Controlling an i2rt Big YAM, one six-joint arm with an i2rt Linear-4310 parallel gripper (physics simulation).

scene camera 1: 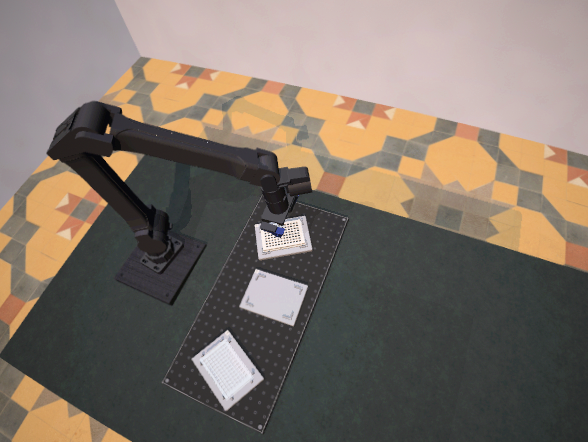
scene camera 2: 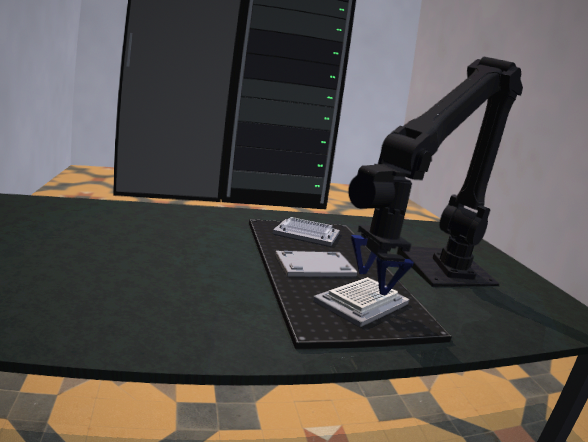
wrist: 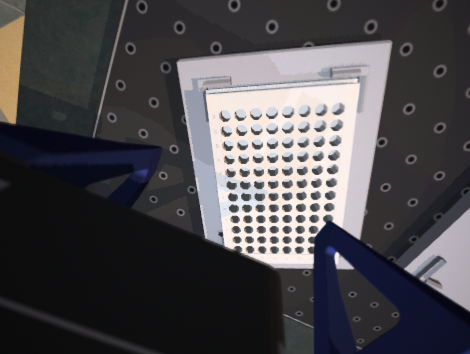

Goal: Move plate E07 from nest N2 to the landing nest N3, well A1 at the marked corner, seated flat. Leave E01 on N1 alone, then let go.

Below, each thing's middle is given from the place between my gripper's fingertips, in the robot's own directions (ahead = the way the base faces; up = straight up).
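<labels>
Clear well plate (scene camera 1: 227,370): my hand is 4 cm above it, 7 cm short of it and 43 cm to the left of it.
</labels>
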